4 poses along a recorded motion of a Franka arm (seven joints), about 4.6 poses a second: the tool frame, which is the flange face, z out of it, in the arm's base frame.
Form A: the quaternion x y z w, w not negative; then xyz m.
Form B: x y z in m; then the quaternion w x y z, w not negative. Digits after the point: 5 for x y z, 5 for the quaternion.
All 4 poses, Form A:
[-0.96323 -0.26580 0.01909 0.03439 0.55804 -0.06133 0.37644]
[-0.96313 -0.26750 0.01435 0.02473 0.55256 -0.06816 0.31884]
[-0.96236 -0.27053 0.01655 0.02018 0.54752 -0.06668 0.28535]
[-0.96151 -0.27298 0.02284 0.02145 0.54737 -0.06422 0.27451]
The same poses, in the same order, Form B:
[0.55804 -0.06133 0.37644 0.03439 -0.96323 -0.26580 0.01909]
[0.55256 -0.06816 0.31884 0.02473 -0.96313 -0.26750 0.01435]
[0.54752 -0.06668 0.28535 0.02018 -0.96236 -0.27053 0.01655]
[0.54737 -0.06422 0.27451 0.02145 -0.96151 -0.27298 0.02284]

